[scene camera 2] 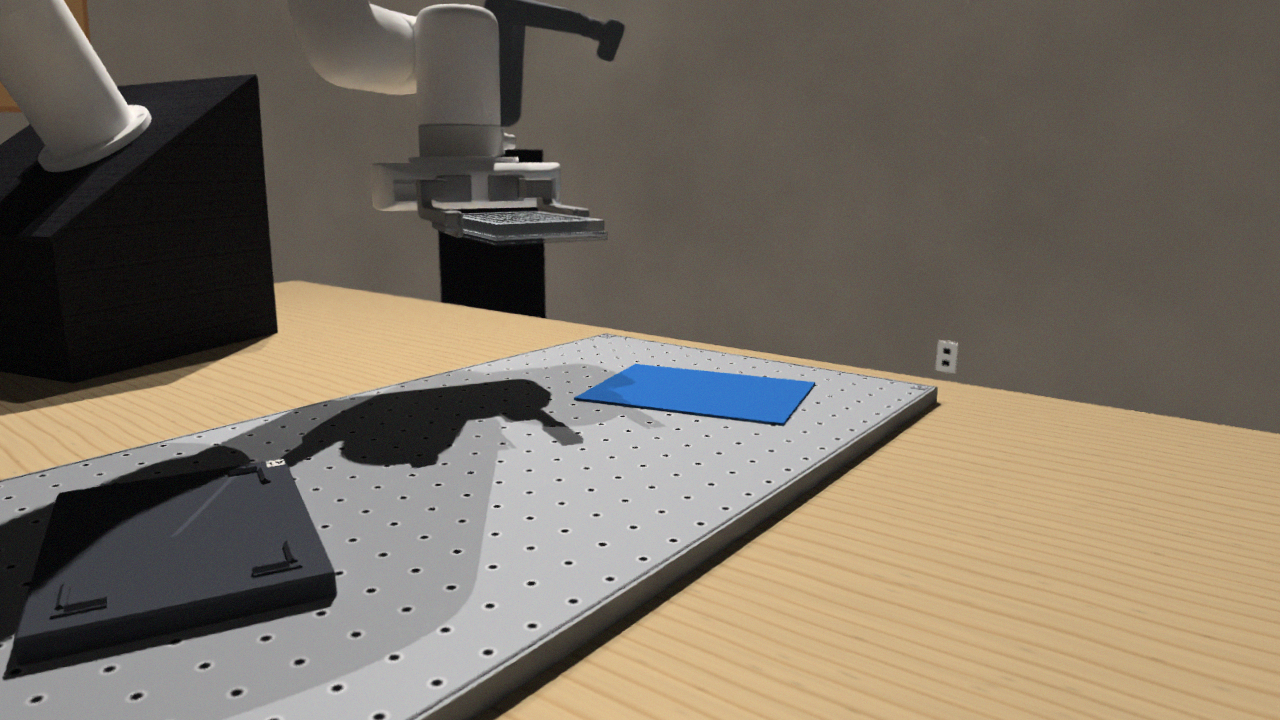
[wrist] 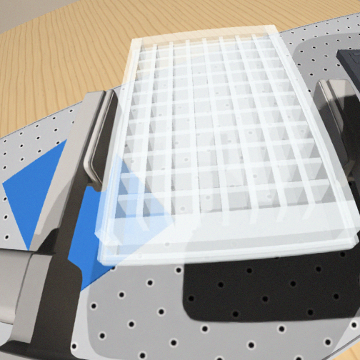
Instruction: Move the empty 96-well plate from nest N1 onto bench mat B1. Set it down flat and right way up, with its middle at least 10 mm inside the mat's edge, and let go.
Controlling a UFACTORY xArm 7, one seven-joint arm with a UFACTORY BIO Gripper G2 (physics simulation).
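Where they show: hand, its tool point: (scene camera 2: pixel 510 220); arm's base, origin of its link: (scene camera 2: pixel 97 141).
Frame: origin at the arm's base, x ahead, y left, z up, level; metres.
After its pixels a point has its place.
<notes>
The clear 96-well plate (scene camera 2: pixel 532 223) @(x 0.617, y 0.074, z -0.073 m) (wrist: pixel 225 135) is held between the fingers of my gripper (scene camera 2: pixel 523 219) @(x 0.549, y 0.116, z -0.076 m) (wrist: pixel 220 132), which is shut on its sides. The plate is right way up, looks about level, and is high above the perforated board. The blue bench mat B1 (scene camera 2: pixel 707 394) @(x 0.670, y 0.216, z -0.215 m) (wrist: pixel 32 190) lies flat near the board's far end; in the wrist view it is at the lower left, partly behind the left finger and seen through the plate's near left corner. The dark nest N1 (scene camera 2: pixel 170 546) @(x 0.648, y -0.194, z -0.205 m) (wrist: pixel 350 62) has no plate on it.
The grey perforated board (scene camera 2: pixel 572 501) @(x 0.733, y -0.012, z -0.217 m) (wrist: pixel 135 310) bears the nest and the mat and lies on the wooden table (scene camera 2: pixel 1029 555) @(x 0.949, y 0.107, z -0.230 m) (wrist: pixel 50 65). A black slanted block (scene camera 2: pixel 170 232) @(x 0.122, y 0.023, z -0.098 m) stands at the left under the arm's base. The arm's shadow falls between nest and mat.
</notes>
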